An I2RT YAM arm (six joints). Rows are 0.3 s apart.
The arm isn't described. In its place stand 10 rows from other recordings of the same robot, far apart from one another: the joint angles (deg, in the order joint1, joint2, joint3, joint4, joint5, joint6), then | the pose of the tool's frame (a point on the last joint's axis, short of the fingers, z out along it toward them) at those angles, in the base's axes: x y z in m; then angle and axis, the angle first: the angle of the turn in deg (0 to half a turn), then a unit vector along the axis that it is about.
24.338, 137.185, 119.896, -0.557, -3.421, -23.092 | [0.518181 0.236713 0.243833 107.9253 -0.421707 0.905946 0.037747]
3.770, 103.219, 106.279, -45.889, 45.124, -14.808 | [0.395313 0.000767 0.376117 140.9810 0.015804 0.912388 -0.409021]
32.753, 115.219, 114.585, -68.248, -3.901, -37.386 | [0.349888 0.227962 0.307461 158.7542 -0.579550 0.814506 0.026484]
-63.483, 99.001, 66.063, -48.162, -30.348, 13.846 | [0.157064 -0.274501 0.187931 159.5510 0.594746 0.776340 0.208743]
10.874, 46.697, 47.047, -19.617, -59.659, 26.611 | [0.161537 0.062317 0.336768 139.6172 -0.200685 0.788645 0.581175]
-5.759, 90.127, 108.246, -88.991, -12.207, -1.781 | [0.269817 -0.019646 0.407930 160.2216 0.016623 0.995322 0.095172]
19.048, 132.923, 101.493, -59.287, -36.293, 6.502 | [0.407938 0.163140 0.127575 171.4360 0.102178 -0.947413 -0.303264]
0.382, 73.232, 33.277, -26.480, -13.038, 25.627 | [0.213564 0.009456 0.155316 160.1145 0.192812 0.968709 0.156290]
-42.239, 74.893, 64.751, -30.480, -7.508, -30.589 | [0.214784 -0.188738 0.313141 136.4788 0.069781 0.974150 -0.214854]
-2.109, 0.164, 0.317, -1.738, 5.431, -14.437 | [0.110037 -0.007424 0.171884 93.6323 -0.060397 0.981157 -0.183530]
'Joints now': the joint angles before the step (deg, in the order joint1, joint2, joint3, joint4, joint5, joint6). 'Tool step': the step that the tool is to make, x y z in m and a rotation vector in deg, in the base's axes. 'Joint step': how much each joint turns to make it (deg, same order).
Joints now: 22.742, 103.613, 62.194, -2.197, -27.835, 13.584
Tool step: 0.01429, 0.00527, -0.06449, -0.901, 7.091, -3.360
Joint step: -0.021, 11.169, -0.001, 6.209, 0.940, 4.197
